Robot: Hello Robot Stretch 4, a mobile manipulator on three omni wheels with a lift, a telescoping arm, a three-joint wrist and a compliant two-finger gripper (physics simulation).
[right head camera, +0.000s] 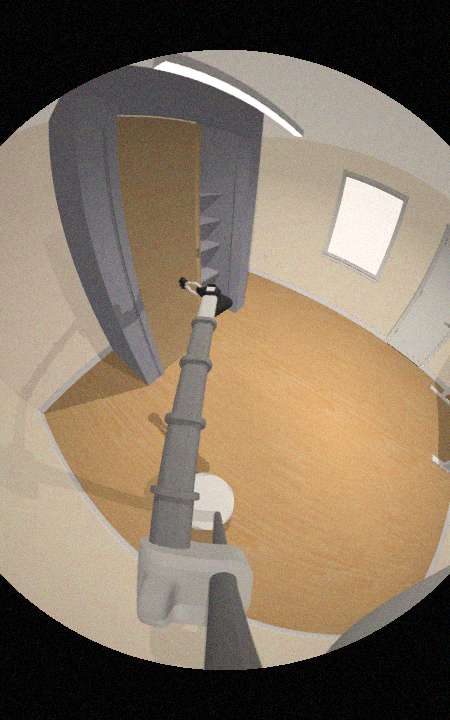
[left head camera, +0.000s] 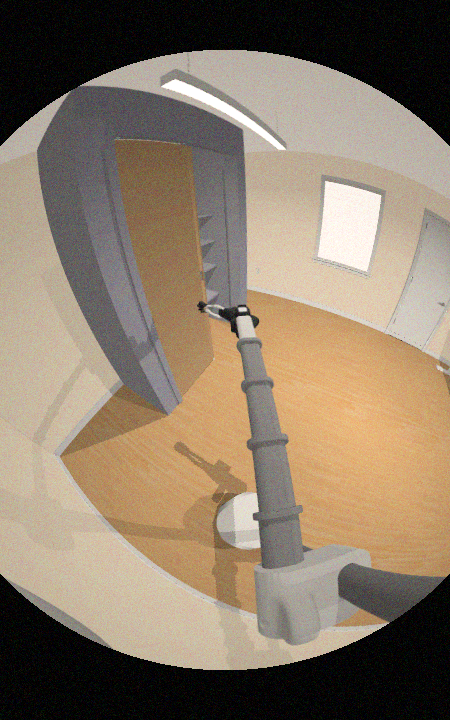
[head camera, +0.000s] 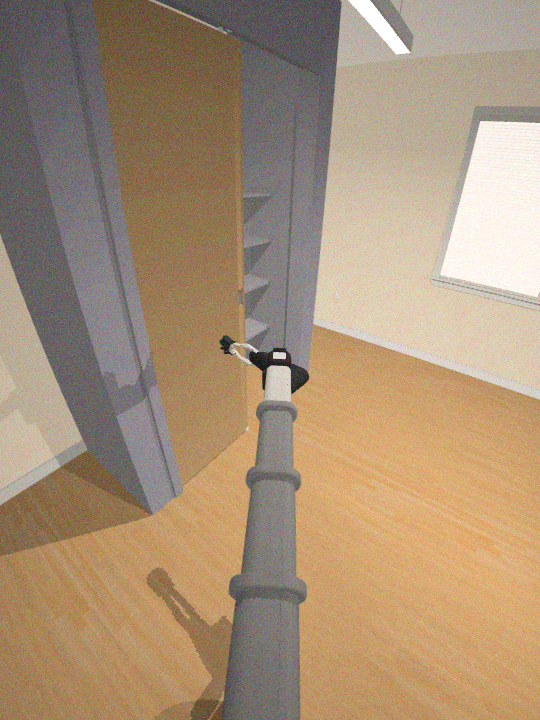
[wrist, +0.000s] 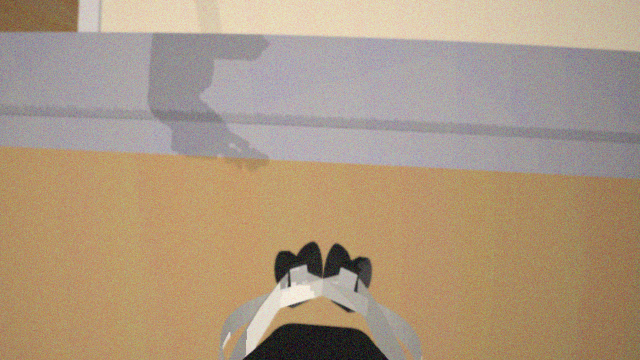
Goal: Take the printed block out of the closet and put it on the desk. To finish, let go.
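Pixels of known places: gripper, between the fingertips: (right head camera: 179, 281) (left head camera: 197, 305) (head camera: 221, 343) (wrist: 323, 263); robot's base, origin of its link: (right head camera: 203, 500) (left head camera: 247, 519).
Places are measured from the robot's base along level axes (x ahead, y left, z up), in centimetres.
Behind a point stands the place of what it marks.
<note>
The closet (head camera: 316, 191) {z 144.5, x 217.3, y -18.2 cm} (left head camera: 236, 223) {z 131.3, x 210.9, y -13.1 cm} (right head camera: 252, 201) {z 135.4, x 223.0, y -22.0 cm} is a tall grey-blue cabinet at the left of the head views. A wooden sliding door (head camera: 180, 232) {z 132.3, x 131.4, y 40.5 cm} (left head camera: 159, 223) {z 145.0, x 131.8, y 40.2 cm} (right head camera: 159, 201) {z 142.5, x 133.5, y 39.1 cm} (wrist: 320, 210) {z 100.3, x 118.8, y 48.7 cm} covers its left part. The right part is open, and the ends of several grey shelves (head camera: 256, 284) {z 81.1, x 224.0, y 19.1 cm} (left head camera: 209, 269) {z 71.7, x 242.7, y 18.4 cm} (right head camera: 210, 245) {z 81.1, x 224.3, y 19.0 cm} show past the door's edge. My gripper (head camera: 225, 344) {z 102.5, x 97.9, y 19.5 cm} (left head camera: 201, 306) {z 102.5, x 97.9, y 19.5 cm} (right head camera: 183, 282) {z 102.5, x 97.9, y 19.5 cm} (wrist: 323, 263) {z 102.5, x 97.9, y 19.5 cm} is shut with its tips together, holding nothing, and is in front of the door, pointing left. The printed block and the desk do not show.
The closet's left side frame (head camera: 124, 372) {z 86.4, x 100.4, y 59.0 cm} (wrist: 380, 95) {z 109.4, x 101.3, y 58.3 cm} stands beyond the fingers in the wrist view. Wooden floor (head camera: 406, 523) {z -2.7, x 96.8, y -72.7 cm} lies right of the closet. A window (head camera: 494, 203) {z 144.6, x 259.3, y -158.8 cm} is in the far wall and a grey door (left head camera: 421, 286) {z 96.6, x 179.2, y -277.7 cm} is farther right. White legs of some furniture (right head camera: 440, 392) show at the right edge.
</note>
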